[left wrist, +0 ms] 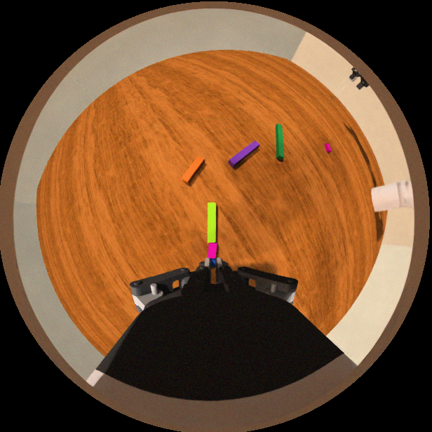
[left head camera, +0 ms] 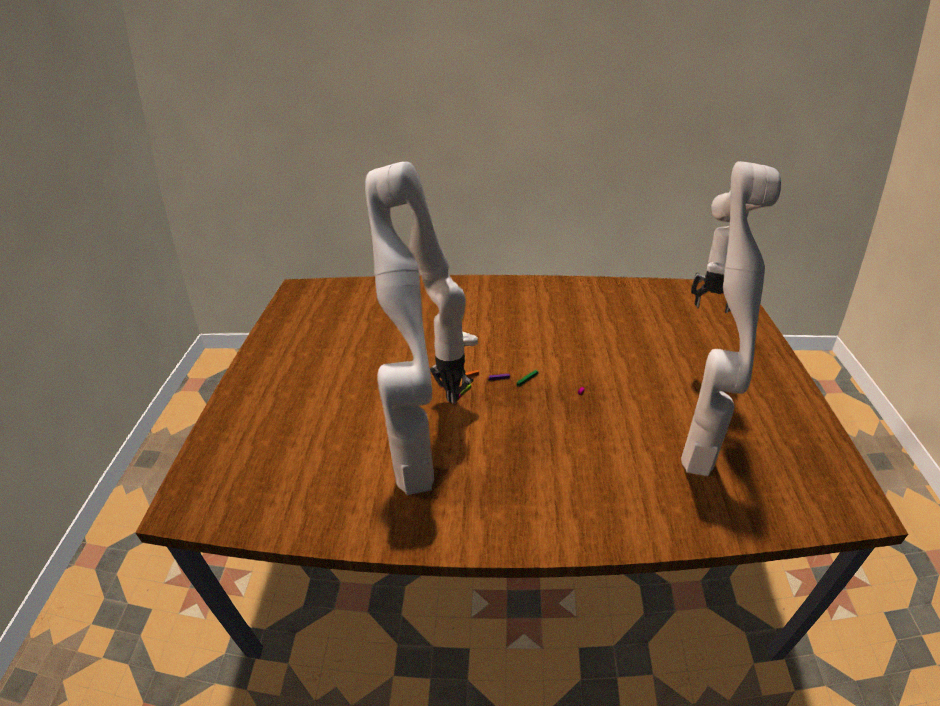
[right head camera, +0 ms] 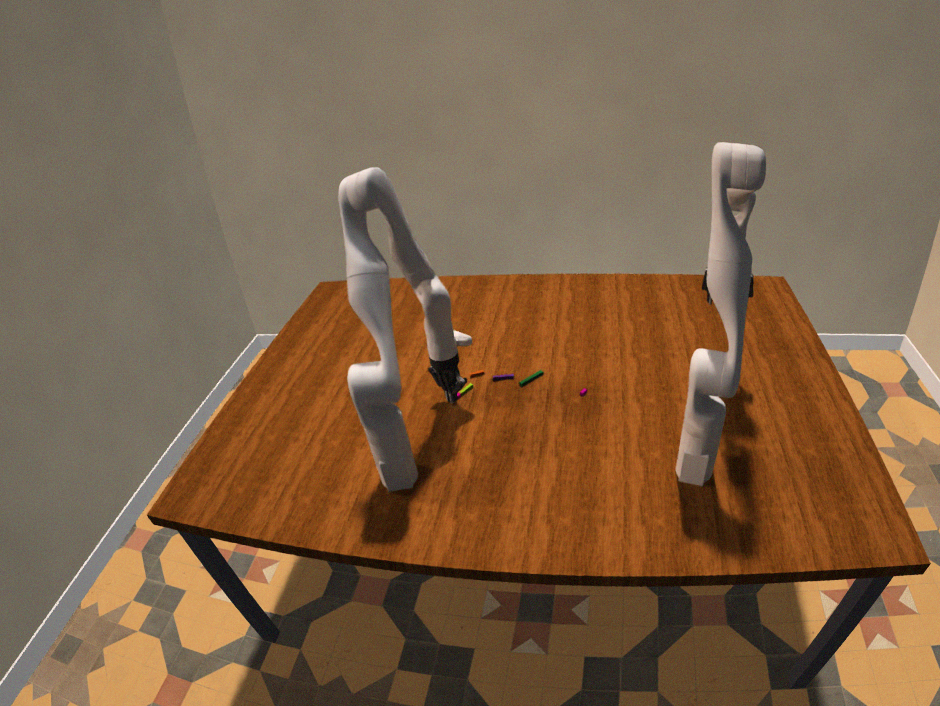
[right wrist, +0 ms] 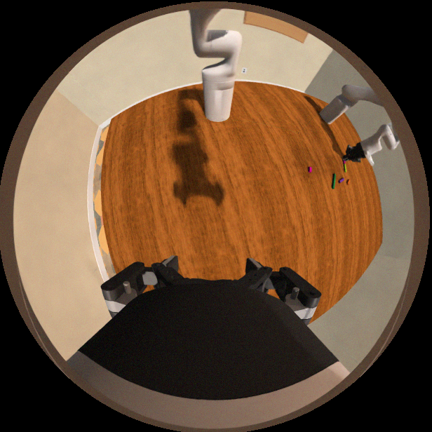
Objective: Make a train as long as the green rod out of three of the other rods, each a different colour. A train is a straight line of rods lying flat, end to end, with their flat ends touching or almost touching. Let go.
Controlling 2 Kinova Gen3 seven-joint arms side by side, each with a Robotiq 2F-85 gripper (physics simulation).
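The green rod lies flat on the table. A lime rod and a short magenta rod lie end to end in line. A blue rod follows at the magenta rod's near end, mostly hidden by the fingers. My left gripper is shut on the blue rod, low at the table. My right gripper is open and empty, high above the table's far right part.
A purple rod lies between the green rod and an orange rod. A second short magenta rod lies apart, right of the green rod in the head views.
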